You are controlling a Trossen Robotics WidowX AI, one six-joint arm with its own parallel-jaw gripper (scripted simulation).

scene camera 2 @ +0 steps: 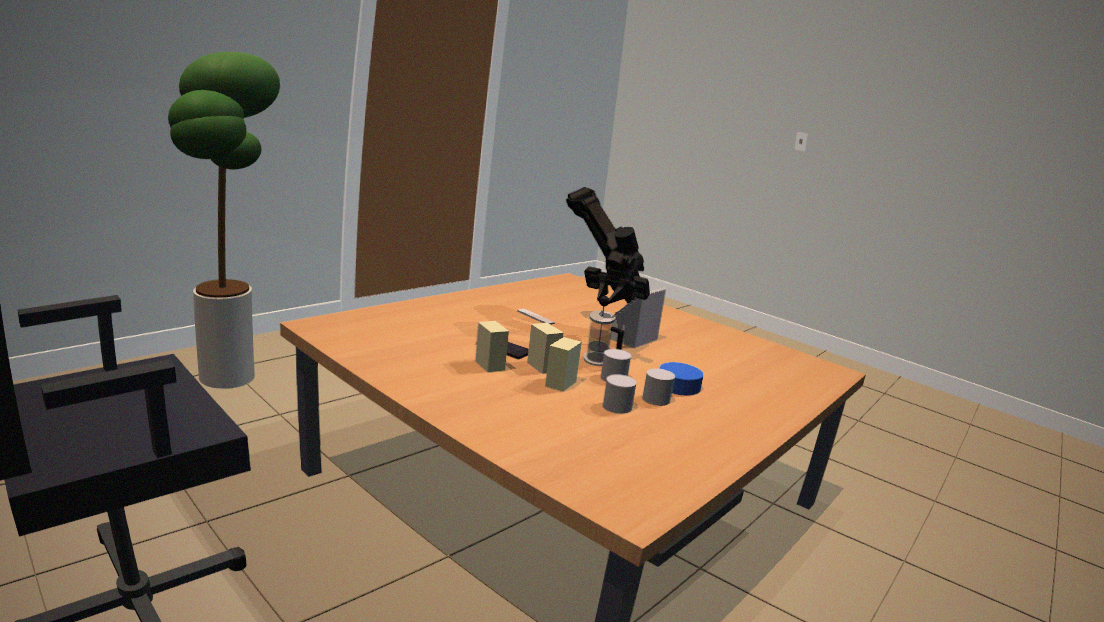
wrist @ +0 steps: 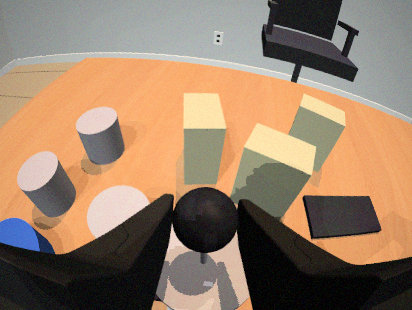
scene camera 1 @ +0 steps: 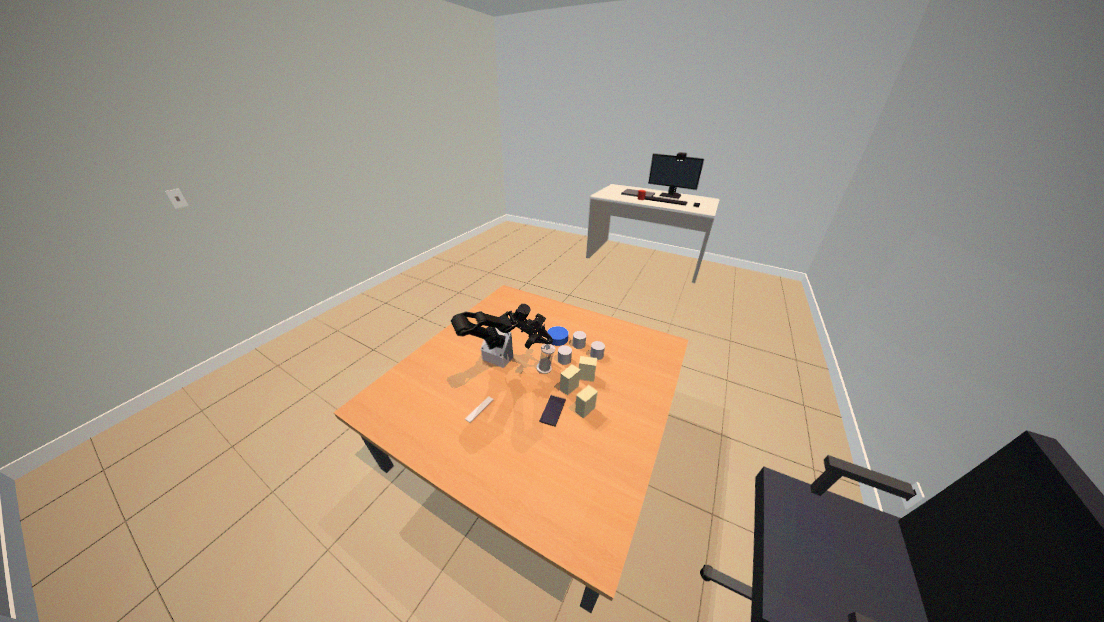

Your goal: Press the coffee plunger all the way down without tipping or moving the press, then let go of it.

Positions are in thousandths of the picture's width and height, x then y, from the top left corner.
Labels:
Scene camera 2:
gripper: 547, 485
coffee press: 545, 527
blue disc: 624, 610

